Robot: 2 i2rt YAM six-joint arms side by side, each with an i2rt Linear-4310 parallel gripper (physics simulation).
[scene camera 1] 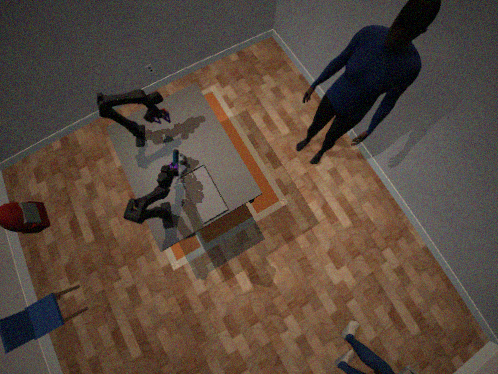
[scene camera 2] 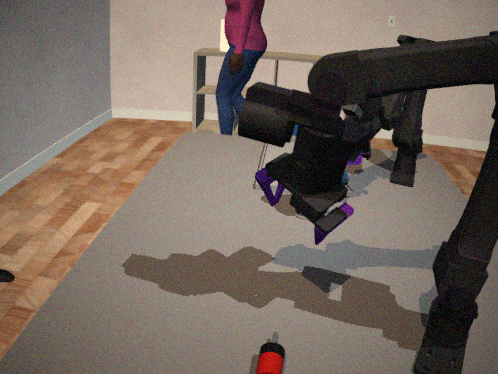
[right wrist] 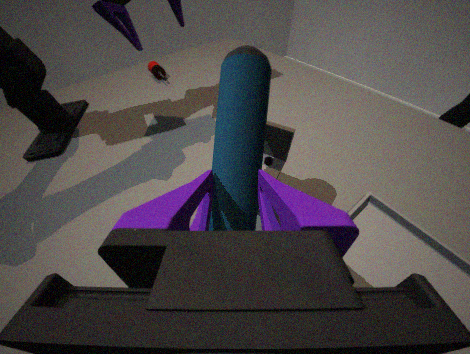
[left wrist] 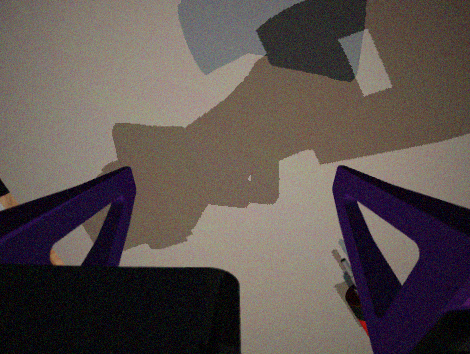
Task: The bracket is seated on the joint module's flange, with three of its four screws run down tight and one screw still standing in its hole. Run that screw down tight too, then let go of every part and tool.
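Pixels of known places: left gripper, fingertip midpoint: (scene camera 1: 165, 123) (scene camera 2: 296, 222) (right wrist: 160, 38) (left wrist: 234, 177); right gripper, fingertip midpoint: (scene camera 1: 174, 162) (right wrist: 235, 176); left arm's base, link origin: (scene camera 1: 140, 135) (scene camera 2: 444, 338) (right wrist: 62, 128); right arm's base, link origin: (scene camera 1: 166, 214) (scene camera 2: 403, 173).
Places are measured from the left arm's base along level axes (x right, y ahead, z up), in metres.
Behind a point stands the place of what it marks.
Note:
My right gripper (scene camera 1: 174, 166) @(x 0.327, y 0.343, z 0.118 m) (right wrist: 235, 176) @(x 0.327, y 0.343, z 0.118 m) is shut on the teal handle of a screwdriver (scene camera 1: 176, 156) @(x 0.296, y 0.371, z 0.155 m) (right wrist: 242, 110) @(x 0.299, y 0.357, z 0.155 m), held over the table. Part of the joint module and bracket (right wrist: 279, 142) @(x 0.275, y 0.405, z 0.092 m) shows behind the handle in the right wrist view, with a dark round spot on its light part. The flange, the screws and the screwdriver's tip cannot be made out, so contact with a screw cannot be told. My left gripper (scene camera 1: 162, 117) @(x -0.006, y 0.281, z 0.132 m) (scene camera 2: 296, 223) @(x -0.006, y 0.281, z 0.132 m) (left wrist: 234, 177) @(x -0.006, y 0.281, z 0.132 m) (right wrist: 160, 38) @(x -0.006, y 0.281, z 0.132 m) is open and empty, above the table away from the module.
A red and black tool (scene camera 2: 270, 357) @(x -0.196, y 0.218, z 0.034 m) (left wrist: 354, 300) @(x -0.170, y 0.236, z 0.025 m) (right wrist: 157, 70) @(x -0.166, y 0.225, z 0.026 m) lies on the table (scene camera 2: 150, 220) @(x 0.048, y 0.637, z 0.000 m) beyond the left gripper, seen from the right wrist. A shallow tray (scene camera 1: 217, 188) @(x 0.539, y 0.625, z 0.013 m) (right wrist: 420, 234) @(x 0.394, y 0.557, z 0.010 m) lies beside the module. People (scene camera 1: 375, 70) (scene camera 2: 245, 25) stand away from the table.

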